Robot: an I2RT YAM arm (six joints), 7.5 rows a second.
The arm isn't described. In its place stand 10 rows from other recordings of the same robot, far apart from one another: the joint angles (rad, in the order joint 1, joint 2, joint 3, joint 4, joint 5, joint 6), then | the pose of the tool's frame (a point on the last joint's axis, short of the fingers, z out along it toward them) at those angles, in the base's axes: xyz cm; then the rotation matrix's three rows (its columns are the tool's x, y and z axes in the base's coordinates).
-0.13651 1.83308 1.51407 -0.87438 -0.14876 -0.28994 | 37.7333 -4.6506 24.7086; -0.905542 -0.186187 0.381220; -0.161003 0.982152 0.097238; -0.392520 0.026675 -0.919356
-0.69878 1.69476 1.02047 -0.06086 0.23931 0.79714 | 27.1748 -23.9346 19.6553; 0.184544 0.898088 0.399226; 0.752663 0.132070 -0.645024; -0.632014 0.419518 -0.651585
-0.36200 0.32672 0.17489 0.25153 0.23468 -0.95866 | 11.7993 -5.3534 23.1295; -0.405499 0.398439 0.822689; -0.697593 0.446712 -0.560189; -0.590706 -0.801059 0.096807
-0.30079 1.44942 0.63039 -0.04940 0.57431 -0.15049 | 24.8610 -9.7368 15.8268; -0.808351 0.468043 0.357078; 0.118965 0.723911 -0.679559; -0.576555 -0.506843 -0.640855
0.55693 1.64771 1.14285 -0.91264 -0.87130 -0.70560 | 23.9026 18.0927 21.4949; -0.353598 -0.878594 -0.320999; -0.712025 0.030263 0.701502; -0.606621 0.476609 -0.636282
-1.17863 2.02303 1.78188 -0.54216 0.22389 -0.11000 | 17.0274 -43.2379 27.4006; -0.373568 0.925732 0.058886; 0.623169 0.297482 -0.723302; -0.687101 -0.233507 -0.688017
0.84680 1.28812 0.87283 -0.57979 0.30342 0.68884 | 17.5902 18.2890 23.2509; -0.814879 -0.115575 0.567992; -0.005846 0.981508 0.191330; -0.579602 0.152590 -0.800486
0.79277 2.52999 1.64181 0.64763 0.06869 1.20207 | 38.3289 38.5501 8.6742; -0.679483 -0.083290 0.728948; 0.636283 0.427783 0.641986; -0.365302 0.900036 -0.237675
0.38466 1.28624 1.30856 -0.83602 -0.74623 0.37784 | 23.0322 11.9314 35.9553; -0.887284 -0.409249 0.212701; -0.066965 0.570589 0.818501; -0.456336 0.712000 -0.533680
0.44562 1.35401 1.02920 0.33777 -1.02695 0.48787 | 26.3856 15.9796 35.1196; -0.456126 -0.884500 0.098029; 0.050918 0.084036 0.995161; -0.888457 0.458910 0.006706
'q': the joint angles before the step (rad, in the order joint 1, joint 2, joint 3, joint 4, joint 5, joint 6). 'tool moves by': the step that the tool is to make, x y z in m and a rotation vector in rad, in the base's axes. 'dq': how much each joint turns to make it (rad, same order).
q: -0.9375, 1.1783, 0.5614, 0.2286, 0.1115, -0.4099
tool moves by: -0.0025, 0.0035, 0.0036, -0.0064, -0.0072, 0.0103
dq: -0.0014, -0.0283, -0.0046, -0.0140, -0.0116, -0.0025
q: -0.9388, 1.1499, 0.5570, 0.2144, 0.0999, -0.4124
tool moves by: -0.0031, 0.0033, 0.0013, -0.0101, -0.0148, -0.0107
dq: -0.0013, -0.0250, -0.0147, 0.0057, 0.0066, 0.0090
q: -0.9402, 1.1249, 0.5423, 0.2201, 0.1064, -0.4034
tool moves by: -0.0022, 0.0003, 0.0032, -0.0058, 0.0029, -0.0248
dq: -0.0033, -0.0129, 0.0055, -0.0156, 0.0221, 0.0022
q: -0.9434, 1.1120, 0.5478, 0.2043, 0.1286, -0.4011
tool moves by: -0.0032, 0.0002, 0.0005, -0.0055, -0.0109, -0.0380
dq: -0.0061, -0.0104, -0.0070, 0.0051, 0.0279, 0.0165
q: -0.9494, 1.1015, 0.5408, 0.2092, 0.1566, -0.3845
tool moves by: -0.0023, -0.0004, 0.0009, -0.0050, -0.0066, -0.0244
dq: -0.0064, -0.0061, -0.0022, 0.0026, 0.0161, 0.0086
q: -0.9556, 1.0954, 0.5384, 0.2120, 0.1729, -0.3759
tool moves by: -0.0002, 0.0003, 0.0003, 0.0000, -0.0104, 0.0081
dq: -0.0017, -0.0028, -0.0022, 0.0047, -0.0121, 0.0048
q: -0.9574, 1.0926, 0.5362, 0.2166, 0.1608, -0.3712
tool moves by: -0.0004, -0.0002, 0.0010, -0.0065, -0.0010, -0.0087
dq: -0.0006, -0.0018, 0.0007, 0.0034, 0.0086, -0.0001
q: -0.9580, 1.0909, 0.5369, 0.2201, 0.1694, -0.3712
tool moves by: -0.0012, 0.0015, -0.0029, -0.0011, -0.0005, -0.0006
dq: -0.0005, -0.0050, -0.0151, 0.0113, 0.0002, -0.0002
